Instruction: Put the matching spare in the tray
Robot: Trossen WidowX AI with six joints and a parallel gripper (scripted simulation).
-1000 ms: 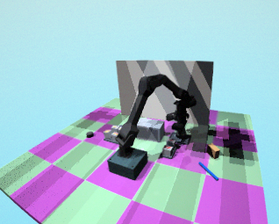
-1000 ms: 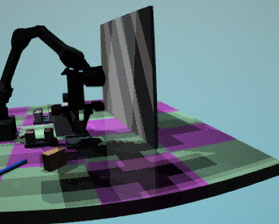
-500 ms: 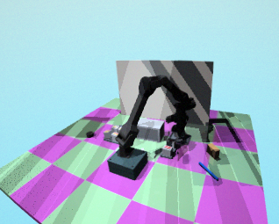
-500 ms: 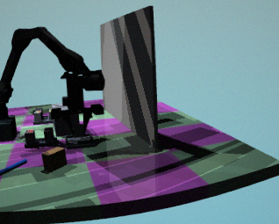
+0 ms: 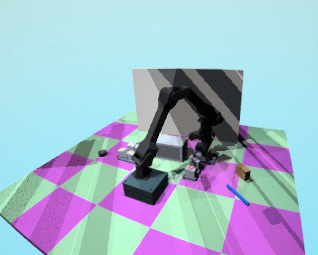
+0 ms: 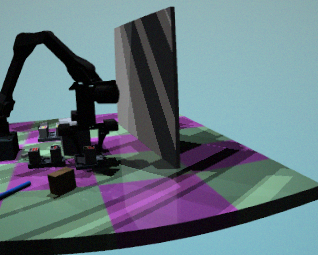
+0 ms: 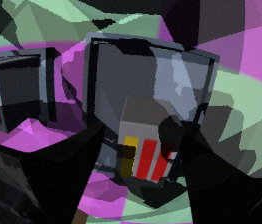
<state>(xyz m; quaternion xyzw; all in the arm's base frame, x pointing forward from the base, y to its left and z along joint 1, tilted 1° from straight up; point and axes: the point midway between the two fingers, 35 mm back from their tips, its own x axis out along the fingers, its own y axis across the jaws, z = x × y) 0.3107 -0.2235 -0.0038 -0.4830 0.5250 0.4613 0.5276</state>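
My gripper tip is now 10 mm below the spare. From my gripper tip the other things lie so: dark tray: 20 mm below; brown box: 200 mm to the right, 110 mm behind; grey mounted unit: 200 mm to the left, 30 mm above, 20 mm behind.
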